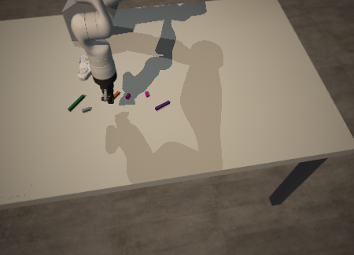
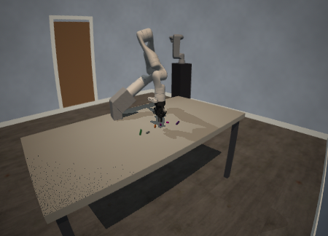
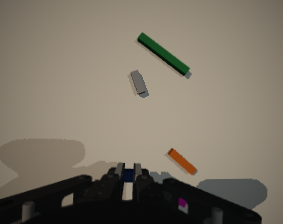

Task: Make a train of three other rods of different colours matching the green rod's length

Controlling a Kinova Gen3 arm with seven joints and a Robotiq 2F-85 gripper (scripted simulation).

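Now: hand 70 mm past the orange rod and 80 mm above it. Round my hand: grey rod: 100 mm to the right, 80 mm below; then green rod: 30 mm behind, 140 mm to the right, 80 mm below; then blue rod: 20 mm below.
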